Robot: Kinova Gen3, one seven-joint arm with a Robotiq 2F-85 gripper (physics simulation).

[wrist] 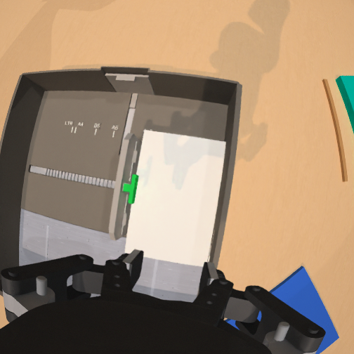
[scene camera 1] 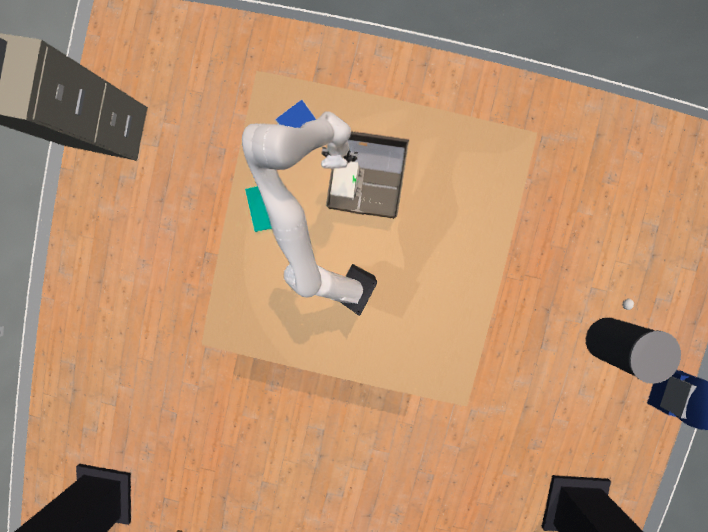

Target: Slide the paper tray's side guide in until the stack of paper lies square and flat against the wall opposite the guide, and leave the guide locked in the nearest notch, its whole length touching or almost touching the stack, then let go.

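Places are measured from the arm's base along level axes (x left, y back, z up), in centimetres.
Pixels of known places: arm's base, link origin: (scene camera 1: 352,291).
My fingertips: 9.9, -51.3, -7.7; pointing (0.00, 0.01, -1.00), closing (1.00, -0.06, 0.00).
Ahead of a thing's pixels: the offset from my fingertips to its top centre, as dx, dy, dz. "*": to the spot under its first point.
The dark paper tray @(* -10.9, +19.4, -9.2) (scene camera 1: 363,213) (wrist: 17,140) holds a white paper stack @(-1.0, +5.0, -10.3) (scene camera 1: 343,181) (wrist: 177,200) beside the wall opposite the guide. In the wrist view the stack's long edge runs close to that wall, with a thin sliver showing near the gripper end. The grey side guide @(* -7.8, +6.6, -12.1) (scene camera 1: 359,184) (wrist: 120,195) stands upright along the stack's other long side, with a narrow gap at its far end. Its green latch @(-4.9, +5.6, -6.2) (scene camera 1: 354,179) (wrist: 132,189) is at mid-length, by the stack's edge. My gripper (scene camera 1: 341,155) (wrist: 171,268) is partly open and empty, over the stack's near end in the wrist view. Whether the latch sits in a notch cannot be told.
A notched strip (wrist: 80,177) and size marks lie on the tray floor beyond the guide. A blue block @(+20.4, -16.4, -13.5) (scene camera 1: 297,114) (wrist: 305,310) and a teal block @(+34.3, +20.6, -12.5) (scene camera 1: 258,210) (wrist: 348,97) lie outside the tray. A thin brown strip (wrist: 337,132) lies beside the teal block.
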